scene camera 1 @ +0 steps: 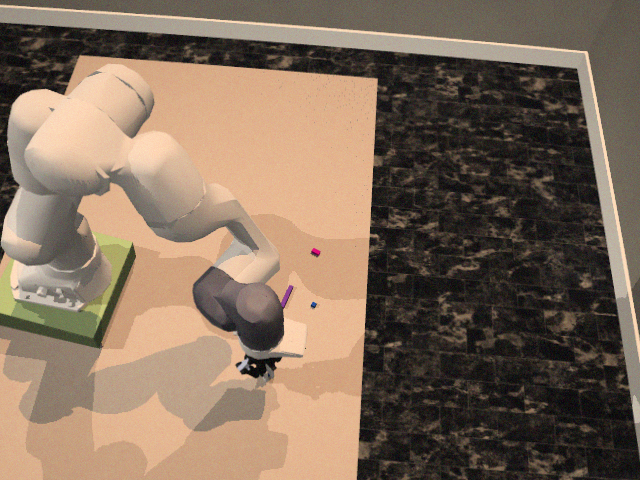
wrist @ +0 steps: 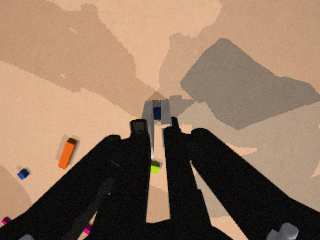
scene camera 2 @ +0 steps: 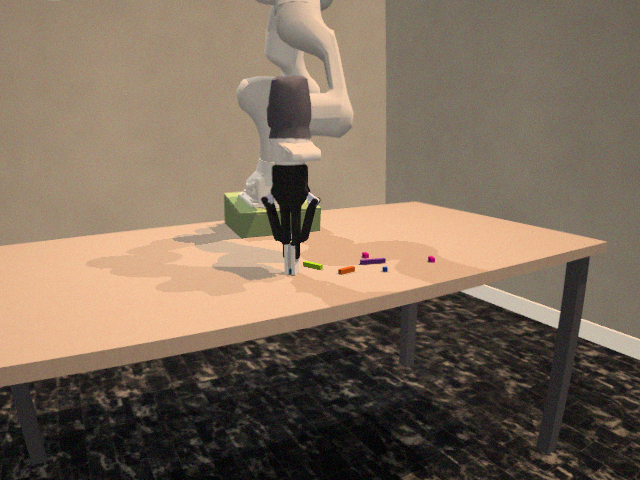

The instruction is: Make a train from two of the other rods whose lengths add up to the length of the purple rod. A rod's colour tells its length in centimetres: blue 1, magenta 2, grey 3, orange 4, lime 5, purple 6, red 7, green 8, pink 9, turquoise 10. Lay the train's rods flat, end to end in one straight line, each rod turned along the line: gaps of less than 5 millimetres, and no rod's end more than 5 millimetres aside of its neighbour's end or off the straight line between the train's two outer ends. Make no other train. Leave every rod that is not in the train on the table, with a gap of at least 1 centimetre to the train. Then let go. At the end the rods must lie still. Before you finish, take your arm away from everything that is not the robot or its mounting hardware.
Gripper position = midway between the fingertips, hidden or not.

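Observation:
Scene camera 2 shows the gripper (scene camera 2: 292, 273), while the wrist view also has the gripper (wrist: 157, 112) in frame.

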